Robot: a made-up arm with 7 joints.
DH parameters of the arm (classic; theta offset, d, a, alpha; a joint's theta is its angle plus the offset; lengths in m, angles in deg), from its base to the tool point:
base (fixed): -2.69 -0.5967 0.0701 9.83
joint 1: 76.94 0.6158 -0.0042 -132
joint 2: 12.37 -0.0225 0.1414 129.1
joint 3: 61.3 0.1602 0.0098 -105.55
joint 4: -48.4 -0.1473 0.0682 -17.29
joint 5: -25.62 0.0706 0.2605 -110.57
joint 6: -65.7 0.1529 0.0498 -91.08
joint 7: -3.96 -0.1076 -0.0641 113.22
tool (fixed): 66.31 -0.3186 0 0
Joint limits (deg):
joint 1: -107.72..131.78
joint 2: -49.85..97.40
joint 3: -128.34..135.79
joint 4: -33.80..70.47
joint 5: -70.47..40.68
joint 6: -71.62..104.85
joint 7: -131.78..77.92
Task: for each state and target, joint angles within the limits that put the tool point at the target. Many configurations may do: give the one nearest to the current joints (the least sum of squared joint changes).
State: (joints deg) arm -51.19 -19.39 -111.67 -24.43 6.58 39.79 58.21
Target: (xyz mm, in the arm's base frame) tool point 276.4 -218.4 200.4
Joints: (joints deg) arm -37.02 -7.96 -116.57 3.78 26.49 72.88 67.09
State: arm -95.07 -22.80 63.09 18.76 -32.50 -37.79 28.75
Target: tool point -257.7 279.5 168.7
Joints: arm -89.35 -49.85 80.71 64.24 6.70 -68.95 59.83
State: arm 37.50 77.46 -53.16 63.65 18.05 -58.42 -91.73
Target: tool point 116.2 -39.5 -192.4
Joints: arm 42.23 63.95 -38.12 70.47 21.23 -62.10 -73.68
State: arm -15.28 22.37 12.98 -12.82 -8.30 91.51 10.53
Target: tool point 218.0 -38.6 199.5
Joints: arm -5.53 35.34 3.60 -24.84 -45.21 92.75 29.34
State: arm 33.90 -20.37 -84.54 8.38 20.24 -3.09 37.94
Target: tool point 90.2 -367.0 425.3
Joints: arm 26.70 -49.08 -89.03 -16.93 0.55 -7.25 27.65
